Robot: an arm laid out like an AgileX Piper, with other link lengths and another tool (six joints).
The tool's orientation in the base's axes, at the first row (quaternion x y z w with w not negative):
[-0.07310 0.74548 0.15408 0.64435]
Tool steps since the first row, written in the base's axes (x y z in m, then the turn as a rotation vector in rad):
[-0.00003 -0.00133 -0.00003 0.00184 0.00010 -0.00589]
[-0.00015 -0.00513 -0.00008 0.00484 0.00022 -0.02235]
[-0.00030 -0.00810 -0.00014 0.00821 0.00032 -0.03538]
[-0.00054 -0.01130 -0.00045 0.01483 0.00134 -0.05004]
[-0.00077 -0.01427 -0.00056 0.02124 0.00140 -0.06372]
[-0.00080 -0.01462 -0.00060 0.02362 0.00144 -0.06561]
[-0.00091 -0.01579 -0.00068 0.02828 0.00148 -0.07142]
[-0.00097 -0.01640 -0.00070 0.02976 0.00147 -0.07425]
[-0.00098 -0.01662 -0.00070 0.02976 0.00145 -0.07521]
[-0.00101 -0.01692 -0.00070 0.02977 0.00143 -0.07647]
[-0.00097 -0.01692 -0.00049 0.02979 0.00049 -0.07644]
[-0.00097 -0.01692 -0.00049 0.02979 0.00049 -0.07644]
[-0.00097 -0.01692 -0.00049 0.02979 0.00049 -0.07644]
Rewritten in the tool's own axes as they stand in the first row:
[-0.00008 -0.00125 -0.00046 0.00551 -0.00127 0.00248]
[-0.00036 -0.00480 -0.00179 0.02123 -0.00431 0.00734]
[-0.00054 -0.00756 -0.00289 0.03351 -0.00702 0.01213]
[-0.00048 -0.01054 -0.00411 0.04696 -0.01008 0.02046]
[-0.00061 -0.01328 -0.00528 0.05940 -0.01385 0.02816]
[-0.00059 -0.01360 -0.00541 0.06088 -0.01480 0.03064]
[-0.00060 -0.01468 -0.00589 0.06586 -0.01698 0.03573]
[-0.00063 -0.01524 -0.00614 0.06841 -0.01783 0.03747]
[-0.00064 -0.01545 -0.00622 0.06935 -0.01798 0.03758]
[-0.00067 -0.01572 -0.00634 0.07058 -0.01817 0.03773]
[-0.00088 -0.01570 -0.00633 0.07047 -0.01906 0.03744]
[-0.00088 -0.01570 -0.00633 0.07047 -0.01906 0.03744]
[-0.00088 -0.01570 -0.00633 0.07047 -0.01906 0.03744]

